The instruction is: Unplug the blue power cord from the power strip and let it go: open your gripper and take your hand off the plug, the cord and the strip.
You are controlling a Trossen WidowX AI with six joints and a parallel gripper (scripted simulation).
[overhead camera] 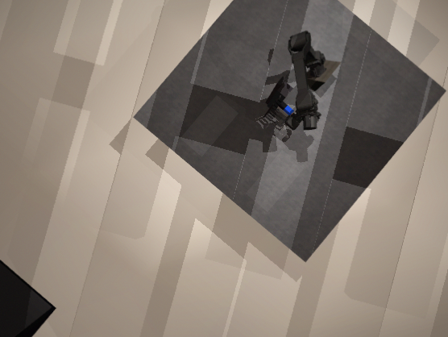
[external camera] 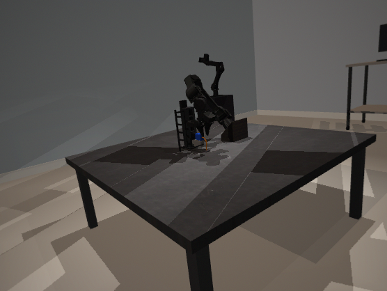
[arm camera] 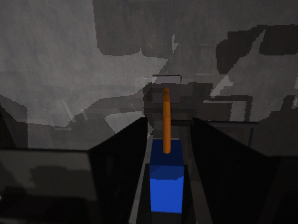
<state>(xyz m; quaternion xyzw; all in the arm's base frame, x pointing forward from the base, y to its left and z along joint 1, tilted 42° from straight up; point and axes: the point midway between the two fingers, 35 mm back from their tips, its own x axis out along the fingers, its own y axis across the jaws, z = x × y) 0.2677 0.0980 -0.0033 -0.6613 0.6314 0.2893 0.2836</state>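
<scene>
Right now the blue plug is 7 cm to the right of my gripper tip.
</scene>
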